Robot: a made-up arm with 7 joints.
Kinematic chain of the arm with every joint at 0, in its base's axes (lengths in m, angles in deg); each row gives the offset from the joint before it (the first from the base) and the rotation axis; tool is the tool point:
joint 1: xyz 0 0 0.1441 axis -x
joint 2: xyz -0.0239 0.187 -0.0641 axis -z
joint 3: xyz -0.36 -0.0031 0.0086 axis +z
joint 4: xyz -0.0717 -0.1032 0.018 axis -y
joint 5: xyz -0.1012 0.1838 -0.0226 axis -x
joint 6: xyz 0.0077 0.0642 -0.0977 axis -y
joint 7: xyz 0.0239 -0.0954 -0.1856 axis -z
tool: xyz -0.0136 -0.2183 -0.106
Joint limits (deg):
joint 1: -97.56..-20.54
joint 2: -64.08..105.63
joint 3: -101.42..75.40
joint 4: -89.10..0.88
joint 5: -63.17..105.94
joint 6: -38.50..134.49
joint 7: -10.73..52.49
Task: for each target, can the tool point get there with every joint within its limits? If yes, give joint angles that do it. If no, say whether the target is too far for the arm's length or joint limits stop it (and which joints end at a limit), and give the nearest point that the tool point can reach.
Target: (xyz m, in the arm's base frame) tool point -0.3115 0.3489 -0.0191
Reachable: yes | joints -82.11 -29.36 -20.15 -15.27 -7.15 68.96 16.01
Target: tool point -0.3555 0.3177 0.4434
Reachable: yes | joints -67.52 59.90 -73.82 -75.50 79.11 100.05 10.29
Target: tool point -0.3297 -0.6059 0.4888
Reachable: no: joint limits stop it (at a limit: joint 1, joint 5, joint 6, joint 7) | nearest point -0.3297 -0.4547 0.5089 | short by 0.153 m
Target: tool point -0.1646 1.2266 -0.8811
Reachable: no: too far | nearest point -0.1525 0.8749 -0.0901 | short by 0.866 m
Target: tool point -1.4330 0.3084 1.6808
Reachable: no: too far | nearest point -0.7190 0.1708 0.9954 | short by 0.999 m
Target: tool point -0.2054 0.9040 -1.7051
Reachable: no: too far | nearest point -0.1871 0.3077 -0.5412 | short by 1.308 m
